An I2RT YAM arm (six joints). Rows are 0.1 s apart.
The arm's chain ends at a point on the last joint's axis. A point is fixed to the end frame.
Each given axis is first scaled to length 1.
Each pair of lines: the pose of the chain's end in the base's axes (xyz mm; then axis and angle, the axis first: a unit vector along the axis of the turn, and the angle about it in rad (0 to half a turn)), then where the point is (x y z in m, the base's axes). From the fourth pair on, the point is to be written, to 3 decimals.
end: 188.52 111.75 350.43 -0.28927 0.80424 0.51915 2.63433
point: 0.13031 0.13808 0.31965
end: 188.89 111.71 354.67 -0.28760 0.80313 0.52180 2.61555
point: 0.13135 0.13899 0.32346
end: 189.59 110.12 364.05 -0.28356 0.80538 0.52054 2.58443
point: 0.13338 0.13899 0.33186
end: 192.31 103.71 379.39 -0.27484 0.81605 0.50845 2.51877
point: 0.139 0.136 0.345
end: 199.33 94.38 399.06 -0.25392 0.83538 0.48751 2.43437
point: 0.151 0.131 0.361
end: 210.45 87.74 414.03 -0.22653 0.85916 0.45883 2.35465
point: 0.168 0.128 0.374
